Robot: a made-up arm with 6 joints.
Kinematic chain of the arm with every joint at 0, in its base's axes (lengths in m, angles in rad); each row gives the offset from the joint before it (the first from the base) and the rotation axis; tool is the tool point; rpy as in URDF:
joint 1: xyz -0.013 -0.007 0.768 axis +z
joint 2: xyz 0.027 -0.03 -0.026 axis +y
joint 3: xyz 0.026 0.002 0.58 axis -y
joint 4: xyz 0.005 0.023 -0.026 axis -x
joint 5: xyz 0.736 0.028 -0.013 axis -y
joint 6: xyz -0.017 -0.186 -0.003 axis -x
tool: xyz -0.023 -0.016 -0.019 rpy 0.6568 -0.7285 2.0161
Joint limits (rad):
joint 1: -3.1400..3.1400
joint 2: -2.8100..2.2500
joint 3: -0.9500..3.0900
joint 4: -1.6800..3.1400
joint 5: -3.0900..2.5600
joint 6: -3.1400..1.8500
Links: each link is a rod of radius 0.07 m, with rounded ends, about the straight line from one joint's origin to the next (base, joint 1, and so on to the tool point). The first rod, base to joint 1, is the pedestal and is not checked.
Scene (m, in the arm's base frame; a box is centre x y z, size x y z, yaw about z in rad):
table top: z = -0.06
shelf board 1: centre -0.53 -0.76 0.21 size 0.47 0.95 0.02 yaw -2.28
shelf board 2: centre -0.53 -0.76 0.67 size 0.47 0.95 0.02 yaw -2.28
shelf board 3: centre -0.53 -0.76 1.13 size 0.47 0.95 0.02 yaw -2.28
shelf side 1: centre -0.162 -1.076 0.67 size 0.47 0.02 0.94 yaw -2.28
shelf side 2: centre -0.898 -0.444 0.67 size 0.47 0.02 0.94 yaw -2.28
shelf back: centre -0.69 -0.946 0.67 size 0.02 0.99 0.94 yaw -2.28
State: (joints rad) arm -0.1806 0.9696 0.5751 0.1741 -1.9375 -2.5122
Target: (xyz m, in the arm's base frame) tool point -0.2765 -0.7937 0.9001
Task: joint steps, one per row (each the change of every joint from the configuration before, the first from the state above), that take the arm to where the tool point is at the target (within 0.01 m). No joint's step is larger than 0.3 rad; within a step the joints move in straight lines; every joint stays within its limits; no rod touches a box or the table.
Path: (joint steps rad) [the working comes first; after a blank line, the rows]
Joints at the target: -1.7256 0.2221 -0.3356 -0.0178 -1.8531 -2.4656
Straight joint move there: touches shelf side 1.

1: -0.2568 -0.2347 -0.2700 -0.0510 0.0272 0.0164
2: -0.2567 -0.2348 -0.2700 -0.0511 0.0272 0.0164
3: -0.2568 -0.2347 -0.2699 -0.0510 0.0272 0.0164
4: -0.2568 -0.2348 -0.2700 -0.0511 0.0272 0.0164
5: -0.2567 -0.2347 -0.2700 -0.0510 0.0272 0.0164
6: -0.1306 0.2131 0.2196 0.0316 -0.0258 -0.0177
7: -0.1306 0.2131 0.2196 0.0317 -0.0258 -0.0177

